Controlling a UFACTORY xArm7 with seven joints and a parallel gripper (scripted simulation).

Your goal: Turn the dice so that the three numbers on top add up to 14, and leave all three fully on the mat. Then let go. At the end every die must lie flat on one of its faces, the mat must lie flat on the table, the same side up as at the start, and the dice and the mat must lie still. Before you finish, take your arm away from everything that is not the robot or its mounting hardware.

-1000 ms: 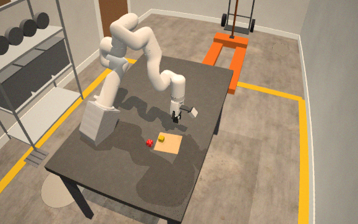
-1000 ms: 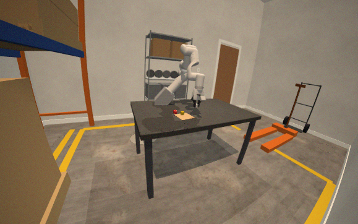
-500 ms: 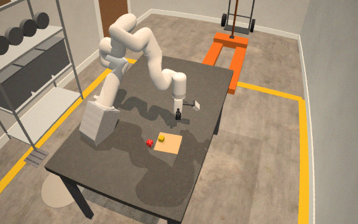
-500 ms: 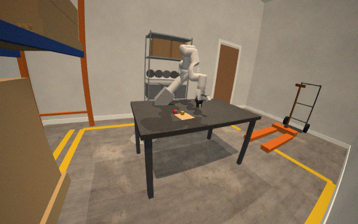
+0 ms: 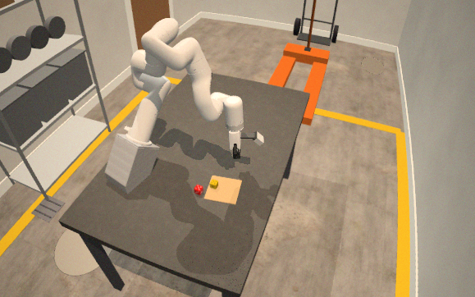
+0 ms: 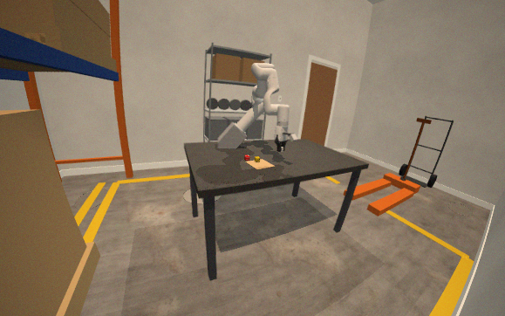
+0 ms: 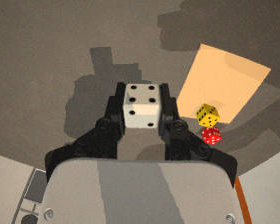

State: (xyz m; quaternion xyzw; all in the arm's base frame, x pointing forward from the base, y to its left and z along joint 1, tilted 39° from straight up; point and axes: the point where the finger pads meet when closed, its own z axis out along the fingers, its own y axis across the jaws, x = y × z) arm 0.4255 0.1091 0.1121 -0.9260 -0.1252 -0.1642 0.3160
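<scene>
My hand is 1 cm above the white die. The rest, counted from my hand: mat 14 cm to the right, 10 cm below; then red die 10 cm behind, 20 cm to the right, 9 cm below; then yellow die 5 cm behind, 15 cm to the right, 9 cm below.
</scene>
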